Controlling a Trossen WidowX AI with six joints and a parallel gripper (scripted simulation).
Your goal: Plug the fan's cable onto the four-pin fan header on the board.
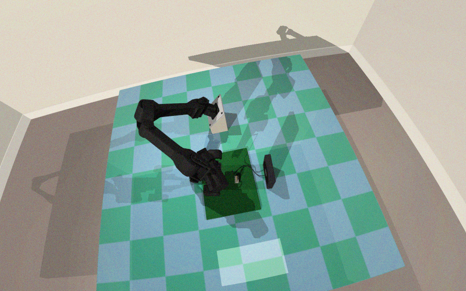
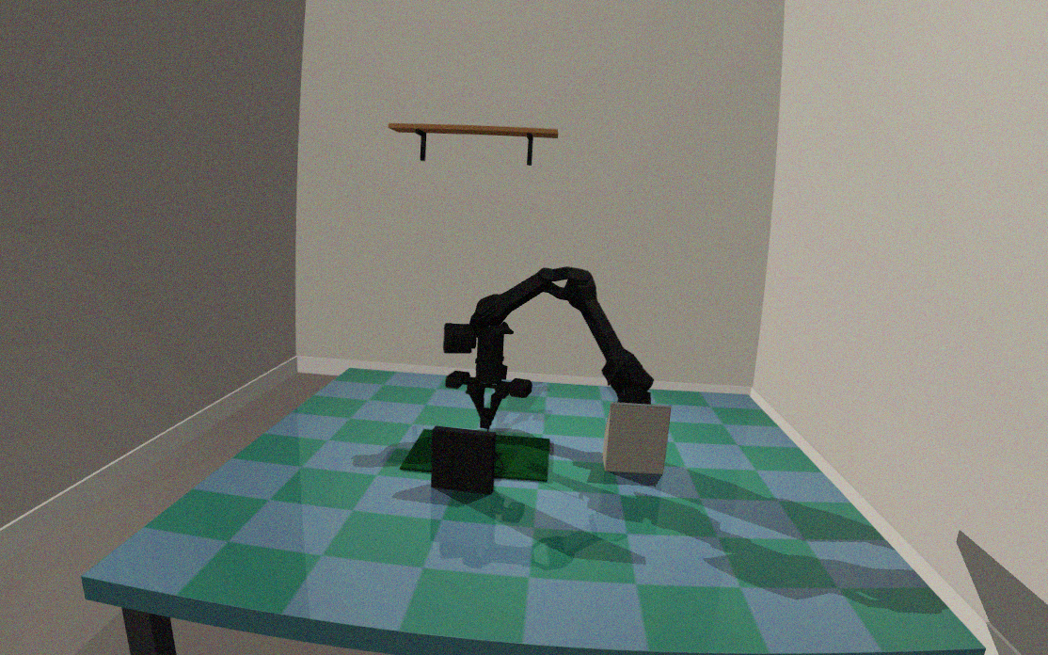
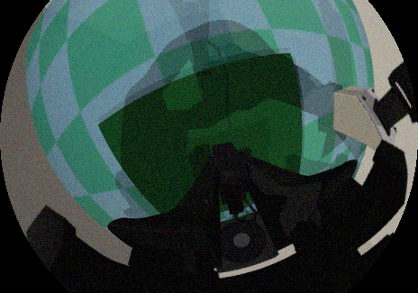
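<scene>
The dark green board is 10 mm ahead of my gripper tip, 40 mm to the left of it and 80 mm below it. From my gripper tip the other things lie so: black fan: 50 mm ahead, 220 mm to the left, 10 mm below; then black plug: 10 mm to the left, 10 mm above.
</scene>
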